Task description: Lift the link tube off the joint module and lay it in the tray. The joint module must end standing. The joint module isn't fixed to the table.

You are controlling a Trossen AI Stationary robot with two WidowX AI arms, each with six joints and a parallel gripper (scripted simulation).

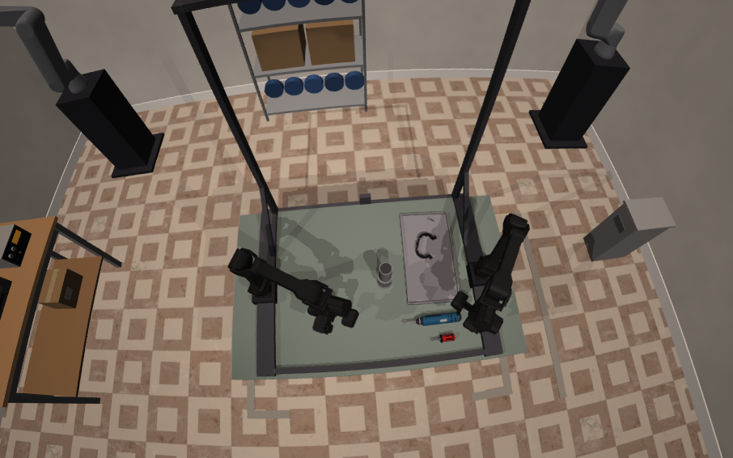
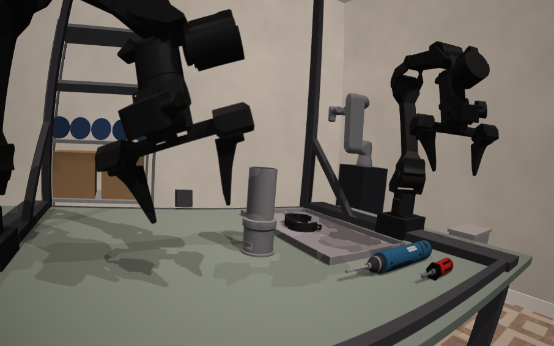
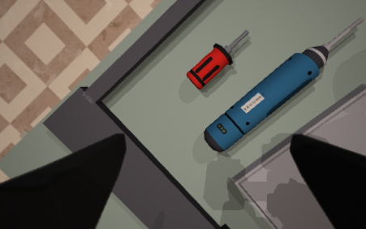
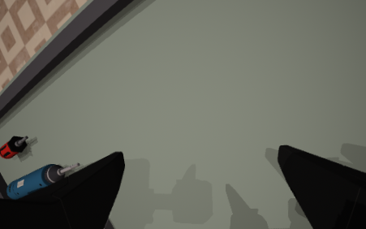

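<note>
Right now my left hand is 28 cm to the left of the grey link tube, 23 cm past it and 11 cm above it. The rest, counted from my left hand: table rail 33 cm to the right, 21 cm below, 11 cm ahead; grey tray 33 cm behind, 21 cm below, 8 cm to the right; small red screwdriver 20 cm below, 7 cm to the right, 3 cm ahead.
</note>
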